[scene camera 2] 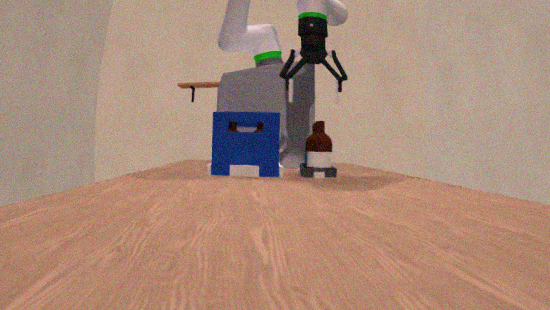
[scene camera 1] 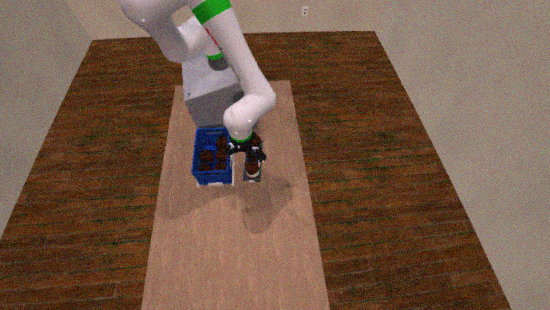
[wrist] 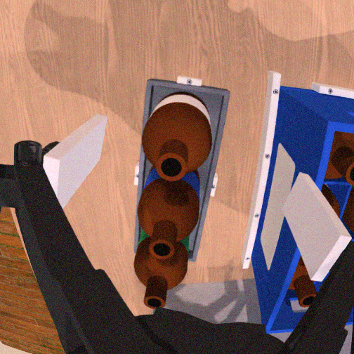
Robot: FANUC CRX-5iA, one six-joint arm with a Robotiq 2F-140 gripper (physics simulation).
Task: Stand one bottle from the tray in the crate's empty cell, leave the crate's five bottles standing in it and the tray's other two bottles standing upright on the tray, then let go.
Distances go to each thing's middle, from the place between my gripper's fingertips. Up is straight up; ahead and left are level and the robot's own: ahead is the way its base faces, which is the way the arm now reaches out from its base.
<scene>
Right now my hand is 130 mm above the blue-labelled bottle (wrist: 167, 211), 110 mm past it and 40 mm to the right of it. Round my hand: white crate rail (wrist: 273, 80) 200 mm below, 120 mm behind, 80 mm to the right; then red-label bottle (wrist: 305, 290) 200 mm behind, 130 mm to the right, 130 mm below.
</scene>
